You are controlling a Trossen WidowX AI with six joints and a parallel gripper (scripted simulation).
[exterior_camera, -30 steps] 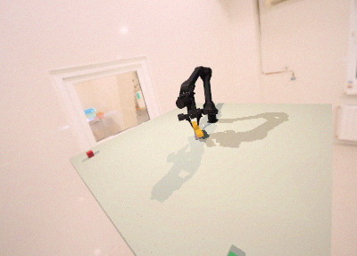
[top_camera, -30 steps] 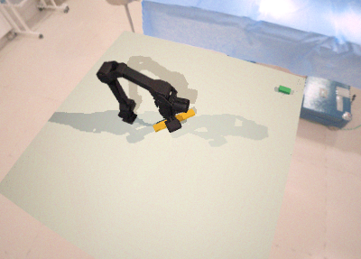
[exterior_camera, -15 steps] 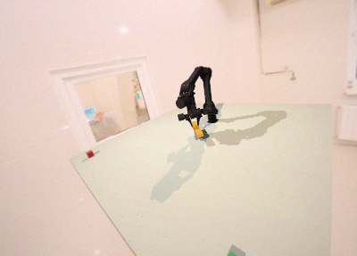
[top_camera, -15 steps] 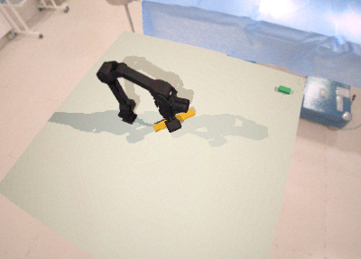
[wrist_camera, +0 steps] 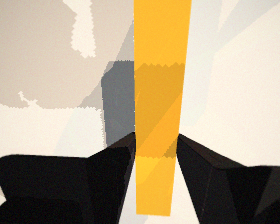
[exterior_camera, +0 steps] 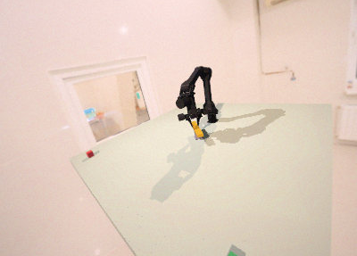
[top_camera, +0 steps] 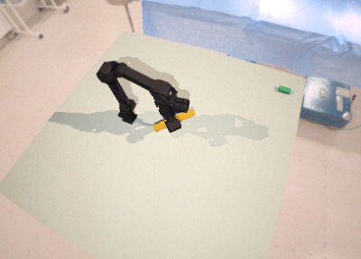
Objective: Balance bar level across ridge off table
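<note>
Now: gripper tip 20 mm short of the bar and 20 mm to the right of it. Round my gripper tip: small red block 510 mm ahead, 530 mm to the right, 40 mm below; then small green block 510 mm ahead, 470 mm to the left, 50 mm below.
</note>
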